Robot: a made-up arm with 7 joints. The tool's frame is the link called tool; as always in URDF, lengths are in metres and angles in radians.
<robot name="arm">
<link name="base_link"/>
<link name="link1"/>
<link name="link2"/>
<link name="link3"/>
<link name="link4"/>
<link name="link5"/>
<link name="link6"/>
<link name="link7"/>
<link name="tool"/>
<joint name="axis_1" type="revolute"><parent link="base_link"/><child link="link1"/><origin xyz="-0.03 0.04 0.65"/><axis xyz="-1 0 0"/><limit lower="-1.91" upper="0.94" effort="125" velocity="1.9"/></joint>
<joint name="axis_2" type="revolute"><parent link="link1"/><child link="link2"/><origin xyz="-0.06 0.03 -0.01"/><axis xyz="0 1 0"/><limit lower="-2.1" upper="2" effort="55" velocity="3"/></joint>
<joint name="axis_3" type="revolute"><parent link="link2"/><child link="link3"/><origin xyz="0.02 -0.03 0.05"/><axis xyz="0 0 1"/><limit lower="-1.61" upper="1.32" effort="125" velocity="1.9"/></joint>
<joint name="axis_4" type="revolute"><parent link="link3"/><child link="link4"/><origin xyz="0.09 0.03 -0.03"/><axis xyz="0 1 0"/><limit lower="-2.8" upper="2.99" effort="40" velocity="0.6"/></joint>
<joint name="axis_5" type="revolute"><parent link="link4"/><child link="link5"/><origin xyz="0.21 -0.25 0.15"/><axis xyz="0.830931 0.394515 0.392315"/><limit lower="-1.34" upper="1.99" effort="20" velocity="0.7"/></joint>
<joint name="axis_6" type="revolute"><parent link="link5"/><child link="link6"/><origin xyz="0.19 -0.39 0.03"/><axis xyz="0 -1 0"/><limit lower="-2.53" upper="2.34" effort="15" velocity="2"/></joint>
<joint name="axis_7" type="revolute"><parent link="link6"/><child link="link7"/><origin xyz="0.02 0.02 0.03"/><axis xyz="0 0 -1"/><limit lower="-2.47" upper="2.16" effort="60" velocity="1.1"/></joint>
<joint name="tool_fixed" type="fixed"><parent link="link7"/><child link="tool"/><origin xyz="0.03 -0.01 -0.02" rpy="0 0 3.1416"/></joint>
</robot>
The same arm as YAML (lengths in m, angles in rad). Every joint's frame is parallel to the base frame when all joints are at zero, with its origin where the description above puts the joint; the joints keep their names.
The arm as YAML. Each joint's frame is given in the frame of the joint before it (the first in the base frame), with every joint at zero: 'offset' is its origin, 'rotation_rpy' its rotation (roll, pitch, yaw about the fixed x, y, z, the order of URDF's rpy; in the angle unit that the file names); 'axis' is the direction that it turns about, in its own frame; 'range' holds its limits. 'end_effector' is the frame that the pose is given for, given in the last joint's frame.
length_unit: m
angle_unit: rad
chain:
  - id: axis_1
    offset: [-0.03, 0.04, 0.65]
    rotation_rpy: [0.0, 0.0, 0.0]
    axis: [-1.0, 0.0, 0.0]
    range: [-1.91, 0.94]
  - id: axis_2
    offset: [-0.06, 0.03, -0.01]
    rotation_rpy: [0.0, 0.0, 0.0]
    axis: [0.0, 1.0, 0.0]
    range: [-2.1, 2.0]
  - id: axis_3
    offset: [0.02, -0.03, 0.05]
    rotation_rpy: [0.0, 0.0, 0.0]
    axis: [0.0, 0.0, 1.0]
    range: [-1.61, 1.32]
  - id: axis_4
    offset: [0.09, 0.03, -0.03]
    rotation_rpy: [0.0, 0.0, 0.0]
    axis: [0.0, 1.0, 0.0]
    range: [-2.8, 2.99]
  - id: axis_5
    offset: [0.21, -0.25, 0.15]
    rotation_rpy: [0.0, 0.0, 0.0]
    axis: [0.830931, 0.394515, 0.392315]
    range: [-1.34, 1.99]
  - id: axis_6
    offset: [0.19, -0.39, 0.03]
    rotation_rpy: [0.0, 0.0, 0.0]
    axis: [0.0, -1.0, 0.0]
    range: [-2.53, 2.34]
  - id: axis_7
    offset: [0.02, 0.02, 0.03]
    rotation_rpy: [0.0, 0.0, 0.0]
    axis: [0.0, 0.0, -1.0]
    range: [-2.47, 2.16]
end_effector:
  offset: [0.03, -0.01, -0.02]
  rotation_rpy: [0.0, 0.0, -3.1416]

